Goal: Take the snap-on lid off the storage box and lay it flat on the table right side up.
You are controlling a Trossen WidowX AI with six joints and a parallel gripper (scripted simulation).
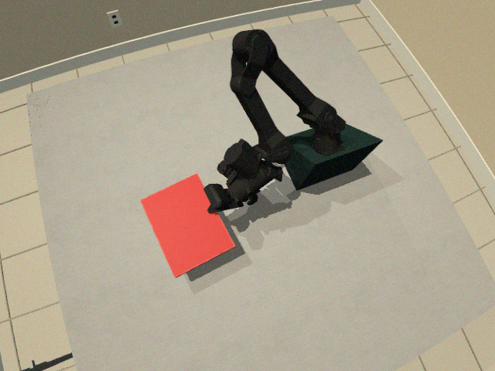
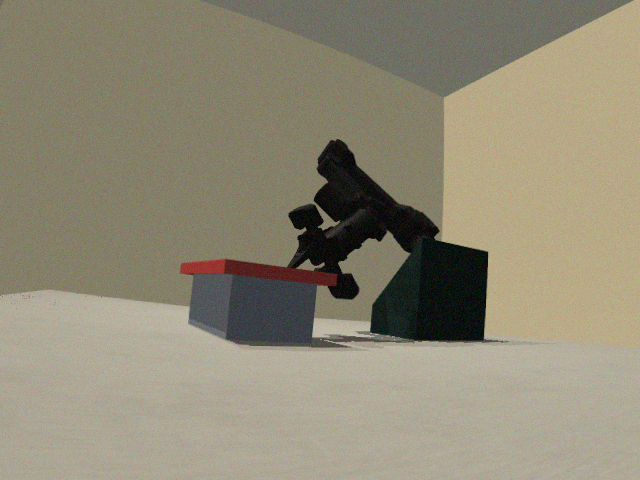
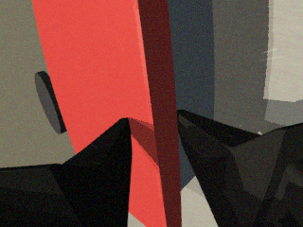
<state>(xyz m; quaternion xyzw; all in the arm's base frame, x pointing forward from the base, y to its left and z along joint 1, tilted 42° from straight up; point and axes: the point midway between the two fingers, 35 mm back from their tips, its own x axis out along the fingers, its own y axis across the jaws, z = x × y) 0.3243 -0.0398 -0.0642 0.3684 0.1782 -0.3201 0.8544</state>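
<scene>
Now: gripper tip 70 mm short of the red lid and 10 mm to the right of it. Also, from my gripper tip: grey-blue storage box: 80 mm ahead, 10 mm to the left, 40 mm below.
</scene>
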